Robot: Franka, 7 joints.
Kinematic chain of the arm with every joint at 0, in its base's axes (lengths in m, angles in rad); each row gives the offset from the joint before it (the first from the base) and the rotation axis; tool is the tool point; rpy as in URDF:
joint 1: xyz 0 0 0.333 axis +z
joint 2: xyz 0 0 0 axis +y
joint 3: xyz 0 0 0.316 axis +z
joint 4: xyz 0.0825 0 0 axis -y
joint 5: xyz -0.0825 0 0.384 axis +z
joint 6: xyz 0 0 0 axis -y
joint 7: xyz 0.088 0 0 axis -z
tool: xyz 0 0 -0.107 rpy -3.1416 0 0
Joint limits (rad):
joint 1: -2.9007..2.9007
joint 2: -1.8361..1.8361
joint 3: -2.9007..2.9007
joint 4: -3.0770..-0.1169
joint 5: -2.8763..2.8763
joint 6: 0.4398..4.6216
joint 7: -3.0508..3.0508
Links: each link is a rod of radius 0.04 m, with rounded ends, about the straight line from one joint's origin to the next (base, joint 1, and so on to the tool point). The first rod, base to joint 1, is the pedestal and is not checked.
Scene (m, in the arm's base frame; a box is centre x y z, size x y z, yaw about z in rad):
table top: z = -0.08
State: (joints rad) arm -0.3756 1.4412 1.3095 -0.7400 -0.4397 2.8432 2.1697
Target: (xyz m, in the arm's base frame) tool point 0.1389 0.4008 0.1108
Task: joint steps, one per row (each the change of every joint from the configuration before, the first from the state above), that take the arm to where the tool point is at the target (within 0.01 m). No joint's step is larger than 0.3 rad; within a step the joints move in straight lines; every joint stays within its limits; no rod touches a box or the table.
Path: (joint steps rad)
1: 0.0056 0.0027 -0.0332 -0.2778 0.0042 -0.0914 0.0000
2: 0.0057 0.0026 -0.0333 -0.2779 0.0043 -0.0914 0.0000
3: 0.0056 0.0027 -0.0332 -0.2778 0.0042 -0.0914 0.0000
4: 0.0056 0.0027 -0.0333 -0.2779 0.0042 -0.0914 0.0000
5: 0.0057 0.0026 -0.0332 -0.2778 0.0043 -0.0914 0.0000
6: 0.0056 0.0027 -0.0332 -0.2779 0.0042 -0.0914 0.0000

